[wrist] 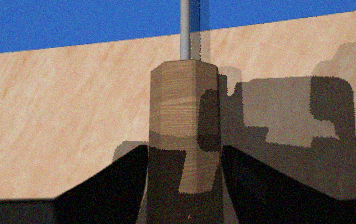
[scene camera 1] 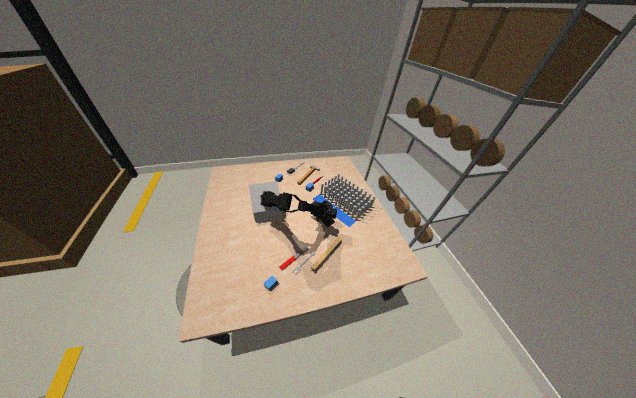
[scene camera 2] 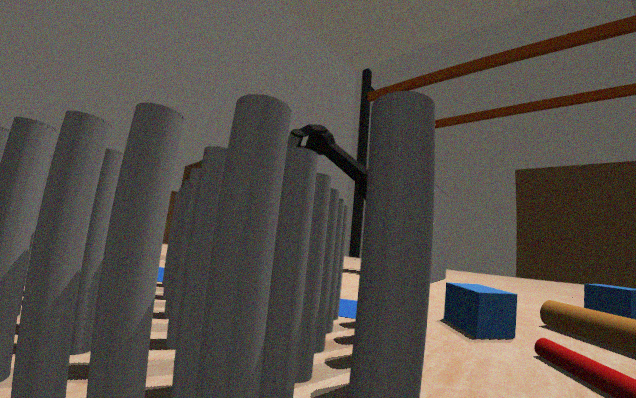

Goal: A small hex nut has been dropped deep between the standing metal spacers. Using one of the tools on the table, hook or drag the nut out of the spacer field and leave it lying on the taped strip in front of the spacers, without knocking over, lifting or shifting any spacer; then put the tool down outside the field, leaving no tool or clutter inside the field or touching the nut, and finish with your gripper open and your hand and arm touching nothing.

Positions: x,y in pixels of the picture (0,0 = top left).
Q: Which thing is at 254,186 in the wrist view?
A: My gripper.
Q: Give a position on a blue taped strip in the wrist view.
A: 32,32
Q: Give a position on a blue block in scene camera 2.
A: At 484,312
